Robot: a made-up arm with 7 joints.
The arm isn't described. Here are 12 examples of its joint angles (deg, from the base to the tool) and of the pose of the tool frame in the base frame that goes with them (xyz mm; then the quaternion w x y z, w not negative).
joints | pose
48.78 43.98 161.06 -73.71 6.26 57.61 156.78 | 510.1 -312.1 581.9 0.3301 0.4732 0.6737 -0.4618
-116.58 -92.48 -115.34 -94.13 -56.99 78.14 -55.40 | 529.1 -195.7 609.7 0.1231 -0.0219 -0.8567 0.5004
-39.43 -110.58 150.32 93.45 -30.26 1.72 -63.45 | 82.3 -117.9 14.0 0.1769 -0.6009 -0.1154 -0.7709
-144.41 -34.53 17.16 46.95 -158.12 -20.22 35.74 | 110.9 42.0 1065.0 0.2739 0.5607 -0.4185 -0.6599
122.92 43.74 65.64 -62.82 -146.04 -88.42 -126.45 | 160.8 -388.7 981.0 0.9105 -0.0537 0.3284 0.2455
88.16 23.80 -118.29 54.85 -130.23 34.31 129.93 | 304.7 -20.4 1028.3 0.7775 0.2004 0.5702 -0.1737
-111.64 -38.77 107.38 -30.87 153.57 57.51 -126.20 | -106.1 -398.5 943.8 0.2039 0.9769 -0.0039 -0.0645
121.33 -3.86 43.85 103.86 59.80 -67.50 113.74 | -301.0 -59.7 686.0 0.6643 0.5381 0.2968 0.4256
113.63 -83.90 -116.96 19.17 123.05 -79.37 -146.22 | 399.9 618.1 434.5 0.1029 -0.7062 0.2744 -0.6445
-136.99 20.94 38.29 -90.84 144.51 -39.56 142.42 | 12.7 -363.5 888.2 0.6543 -0.2039 0.1208 0.7181
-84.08 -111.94 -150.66 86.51 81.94 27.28 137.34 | -245.4 -127.1 28.3 0.4460 -0.8764 0.1617 -0.0832
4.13 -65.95 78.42 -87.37 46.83 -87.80 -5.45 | -240.4 396.6 431.8 0.3093 0.1360 0.9348 0.1098
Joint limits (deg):
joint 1: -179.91..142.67
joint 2: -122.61..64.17
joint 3: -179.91..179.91
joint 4: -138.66..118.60
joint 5: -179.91..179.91
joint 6: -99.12..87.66
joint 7: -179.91..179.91
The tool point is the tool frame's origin. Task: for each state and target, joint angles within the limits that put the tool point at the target. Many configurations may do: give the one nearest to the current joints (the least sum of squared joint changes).
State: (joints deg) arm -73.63 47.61 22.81 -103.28 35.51 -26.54 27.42
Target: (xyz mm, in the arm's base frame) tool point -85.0 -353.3 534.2
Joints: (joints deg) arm -81.30 7.15 16.08 -122.54 35.33 -22.39 25.25
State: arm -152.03 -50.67 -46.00 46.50 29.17 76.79 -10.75
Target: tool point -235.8 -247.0 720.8
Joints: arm -134.34 -36.83 -79.09 94.76 15.25 75.71 -6.45
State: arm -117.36 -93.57 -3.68 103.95 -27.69 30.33 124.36
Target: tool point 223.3 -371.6 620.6
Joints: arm -142.87 -122.61 -26.55 89.19 -32.03 42.33 133.64
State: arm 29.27 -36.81 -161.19 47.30 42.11 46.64 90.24
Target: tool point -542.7 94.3 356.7
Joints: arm 3.12 -51.89 -179.91 74.39 39.17 48.53 93.79
